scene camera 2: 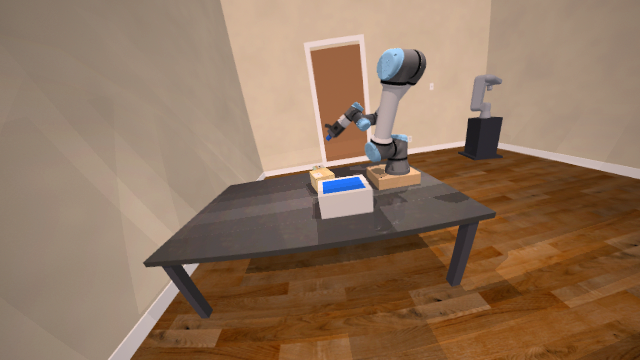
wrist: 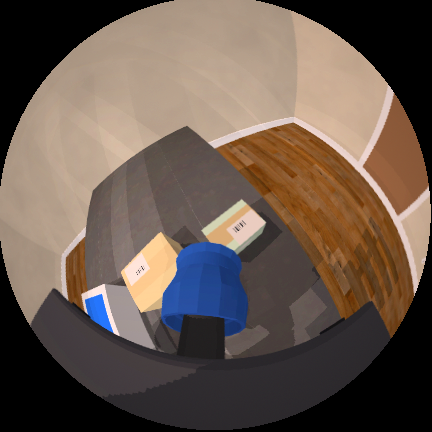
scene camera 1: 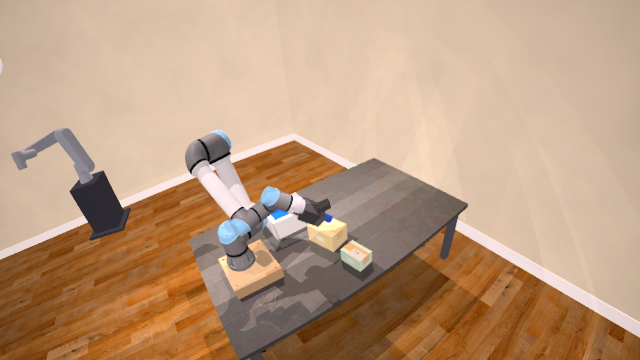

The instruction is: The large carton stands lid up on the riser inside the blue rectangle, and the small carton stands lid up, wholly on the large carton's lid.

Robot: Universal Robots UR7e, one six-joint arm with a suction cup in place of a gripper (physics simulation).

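The large yellow-tan carton (scene camera 1: 327, 237) (scene camera 2: 321, 176) (wrist: 155, 260) stands on the table beside the riser, a label on its upper face. The small pale-green carton (scene camera 1: 356, 256) (wrist: 235, 227) stands apart on the table near its edge, tape and a label on top; in scene camera 2 it is mostly hidden behind the large one. The white riser (scene camera 1: 290, 227) (scene camera 2: 346, 206) (wrist: 127, 310) bears the blue rectangle (scene camera 1: 279, 214) (scene camera 2: 343, 185) (wrist: 100, 312), with no carton on it. My blue suction cup (scene camera 1: 328, 218) (scene camera 2: 328, 137) (wrist: 205, 290) is off, holds nothing and hangs tilted above the cartons.
The arm's wooden base block (scene camera 1: 260, 283) (scene camera 2: 400, 182) stands on the grey table (scene camera 1: 390, 200) (scene camera 2: 225, 225) (wrist: 170, 170), beyond the riser and cartons in scene camera 2. My arm partly covers the riser in scene camera 1. Another arm stands on a black pedestal (scene camera 1: 97, 200) (scene camera 2: 484, 137) on the floor.
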